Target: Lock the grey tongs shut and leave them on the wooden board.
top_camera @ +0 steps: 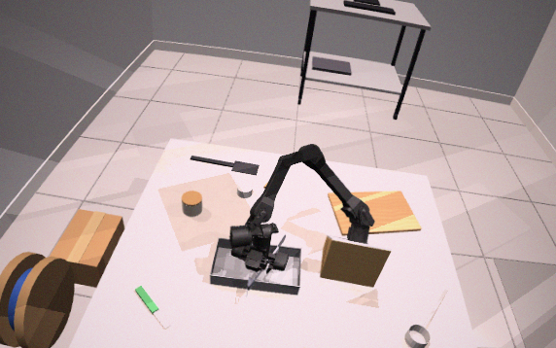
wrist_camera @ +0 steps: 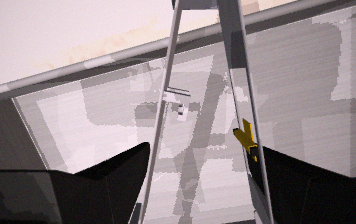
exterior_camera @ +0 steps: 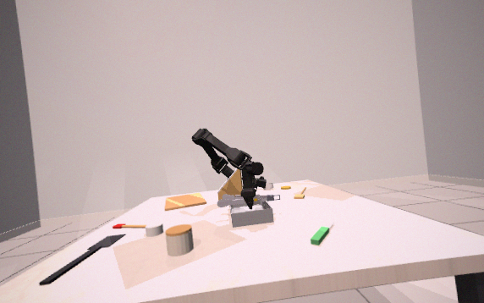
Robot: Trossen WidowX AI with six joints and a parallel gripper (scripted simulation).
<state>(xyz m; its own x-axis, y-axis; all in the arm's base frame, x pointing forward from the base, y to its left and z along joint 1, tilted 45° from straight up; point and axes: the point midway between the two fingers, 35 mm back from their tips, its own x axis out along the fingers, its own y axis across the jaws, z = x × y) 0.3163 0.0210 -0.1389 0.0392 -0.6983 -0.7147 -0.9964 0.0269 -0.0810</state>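
The grey roasting tin is 10 mm ahead of my gripper tip and 20 mm to the right of it. Round my gripper tip: white puck (150 mm ahead, 390 mm to the right, 10 mm below); lidded jar (330 mm ahead, 230 mm to the right, 10 mm above); green-handled tool (280 mm ahead, 240 mm to the left, 20 mm below).
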